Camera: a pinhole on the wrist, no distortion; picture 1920 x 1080 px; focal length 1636.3 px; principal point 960.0 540.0 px. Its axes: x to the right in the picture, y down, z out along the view. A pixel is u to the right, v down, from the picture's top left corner.
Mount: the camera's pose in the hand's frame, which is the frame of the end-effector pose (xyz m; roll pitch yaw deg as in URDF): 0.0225 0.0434 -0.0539 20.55 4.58 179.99
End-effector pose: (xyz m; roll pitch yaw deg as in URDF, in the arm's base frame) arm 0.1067 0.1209 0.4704 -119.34 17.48 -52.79
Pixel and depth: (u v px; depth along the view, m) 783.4 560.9 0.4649
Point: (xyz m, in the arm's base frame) 0.2518 0.3235 0.1115
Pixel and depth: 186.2 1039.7 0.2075
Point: 0.2377 0.1471 0.3128
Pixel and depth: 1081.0 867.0 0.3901
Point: 0.2290 0.3560 0.2358
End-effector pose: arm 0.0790 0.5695 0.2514 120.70 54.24 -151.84
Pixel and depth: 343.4 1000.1 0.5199
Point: -0.1074 1.0071 0.0056
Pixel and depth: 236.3 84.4 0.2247
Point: -0.1365 0.6973 0.2135
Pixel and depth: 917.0 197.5 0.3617
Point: -0.1417 0.8427 0.2899
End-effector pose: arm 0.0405 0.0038 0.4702 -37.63 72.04 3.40
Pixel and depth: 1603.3 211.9 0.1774
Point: 0.0022 0.1691 0.5233
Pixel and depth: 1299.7 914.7 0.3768
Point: 0.1849 0.2844 0.6128
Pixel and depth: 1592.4 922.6 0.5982
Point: 0.2677 0.4416 0.8219
